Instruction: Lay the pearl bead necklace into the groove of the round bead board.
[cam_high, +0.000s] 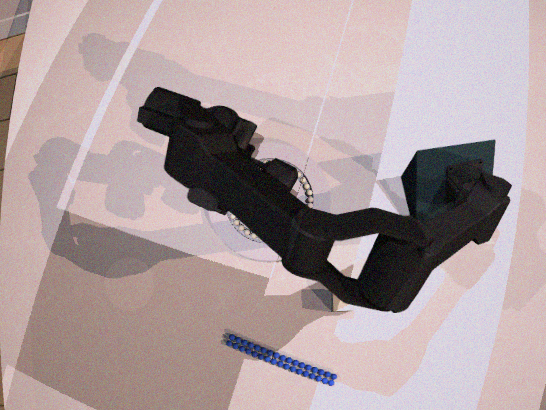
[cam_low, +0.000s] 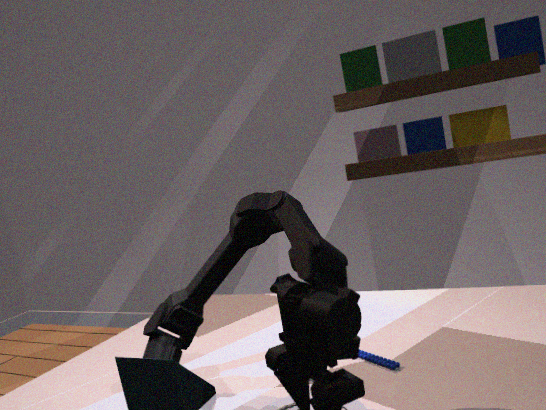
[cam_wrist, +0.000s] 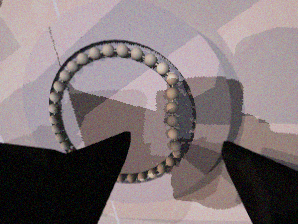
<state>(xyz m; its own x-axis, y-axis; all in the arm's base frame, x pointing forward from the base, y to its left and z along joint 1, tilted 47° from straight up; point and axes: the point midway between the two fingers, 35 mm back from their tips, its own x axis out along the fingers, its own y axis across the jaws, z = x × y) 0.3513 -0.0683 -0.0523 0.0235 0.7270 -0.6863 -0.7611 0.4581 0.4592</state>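
Right now my gripper tip is 40 mm past the round bead board, 40 mm to the right of it and 20 mm above it. The rest, counted from my gripper tip: small beige cube 120 mm behind, 220 mm to the left, 20 mm below; then grey block 70 mm ahead, 130 mm to the right, 30 mm below.
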